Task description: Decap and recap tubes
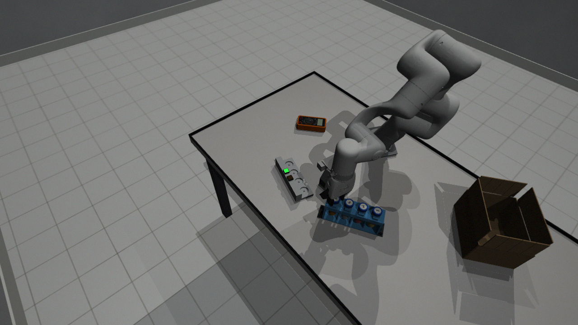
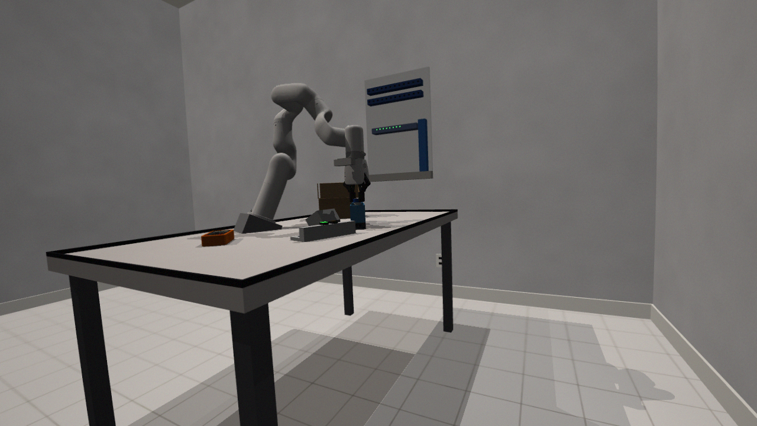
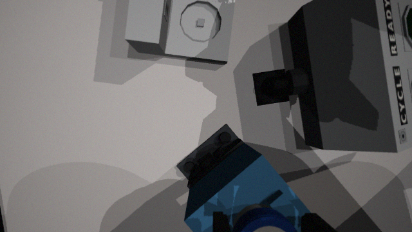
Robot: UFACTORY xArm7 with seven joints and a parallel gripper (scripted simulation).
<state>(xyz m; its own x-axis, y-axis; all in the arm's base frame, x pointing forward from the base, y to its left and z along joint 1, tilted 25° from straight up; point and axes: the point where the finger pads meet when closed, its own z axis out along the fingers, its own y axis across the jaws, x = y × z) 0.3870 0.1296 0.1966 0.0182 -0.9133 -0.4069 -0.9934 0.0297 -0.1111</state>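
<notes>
Now: the cap 4 10 mm below my hand. Round my hand: cap 3: 40 mm to the left, 40 mm behind, 10 mm below; cap 2: 80 mm to the left, 70 mm behind, 10 mm below; cap 1: 120 mm to the left, 100 mm behind, 10 mm below.
</notes>
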